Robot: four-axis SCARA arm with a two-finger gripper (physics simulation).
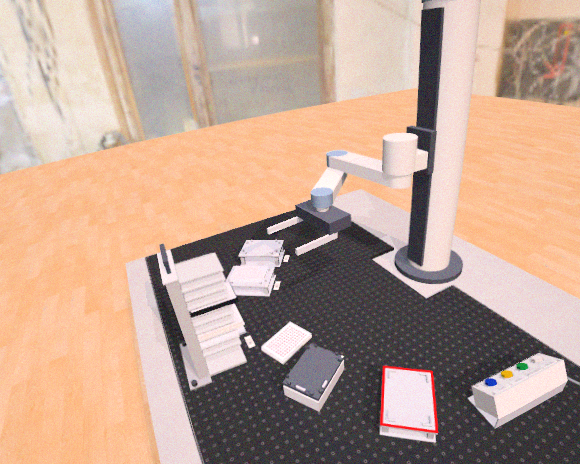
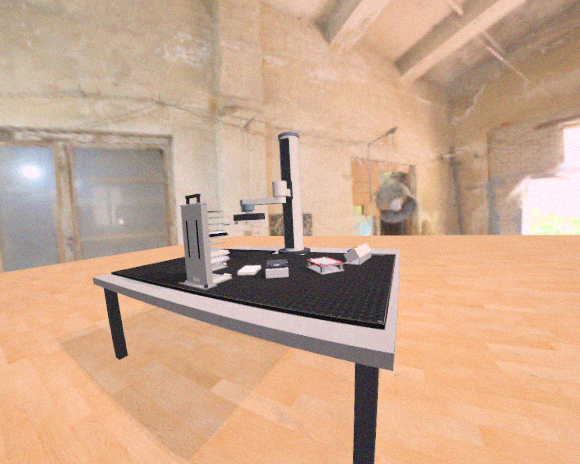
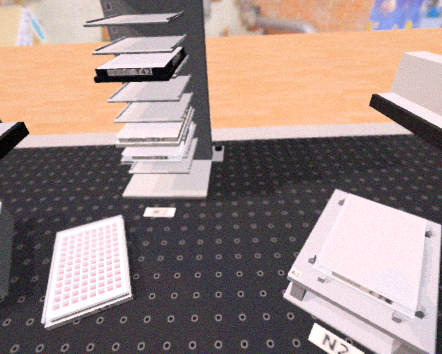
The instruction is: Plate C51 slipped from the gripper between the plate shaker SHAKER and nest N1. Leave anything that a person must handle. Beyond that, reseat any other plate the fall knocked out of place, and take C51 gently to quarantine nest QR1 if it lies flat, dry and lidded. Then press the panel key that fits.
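Frame: origin at the arm's base, x ahead, y left, z up, level; metres.
Seen in the pictures: gripper, between the fingertips: (image 1: pixel 281 241) (image 2: pixel 234 223) (image 3: pixel 204 92); arm's base, origin of its link: (image 1: pixel 427 264) (image 2: pixel 294 252).
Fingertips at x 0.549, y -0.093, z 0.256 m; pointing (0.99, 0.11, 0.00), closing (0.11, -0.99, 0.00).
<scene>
Offsets run from my fingertips to a thing's middle. "spot": to the spot under its first point.
A white plate with pink wells {0.164 m left, 0.091 m ahead, 0.230 m down} (image 1: pixel 286 342) (image 2: pixel 249 270) (image 3: pixel 90 270), apparently C51, lies flat on the mat beside the dark-topped shaker {spot: 0.330 m left, 0.090 m ahead, 0.188 m down} (image 1: pixel 314 370) (image 2: pixel 277 272). Its label does not show, and I cannot tell if a clear lid covers it. A white plate {0.163 m right, 0.074 m ahead, 0.192 m down} (image 3: pixel 375 250) lies between the posts of nest N2 {spot: 0.086 m right, 0.049 m ahead, 0.199 m down} (image 3: pixel 306 270), roughly in line with it; full seating is unclear. A farther nest {0.303 m right, 0.035 m back, 0.211 m down} (image 1: pixel 262 250) stands behind, its label unreadable. The red-rimmed nest {0.503 m left, 0.062 m back, 0.220 m down} (image 1: pixel 408 400) (image 2: pixel 325 261), apparently QR1, holds no plate. My gripper (image 1: pixel 282 241) (image 3: pixel 204 92) is open and empty, high above the nests.
The plate hotel {0.090 m left, 0.299 m ahead, 0.054 m down} (image 1: pixel 182 310) (image 2: pixel 196 245) (image 3: pixel 197 100) stands at the mat's edge with a dark-framed plate {spot: 0.089 m left, 0.209 m ahead, 0.033 m down} (image 3: pixel 137 65) and white plates on its shelves. The key panel {0.625 m left, 0.301 m back, 0.201 m down} (image 1: pixel 520 390) (image 2: pixel 358 254) has blue, yellow, green and white keys. The arm's column (image 1: pixel 445 150) stands behind.
</scene>
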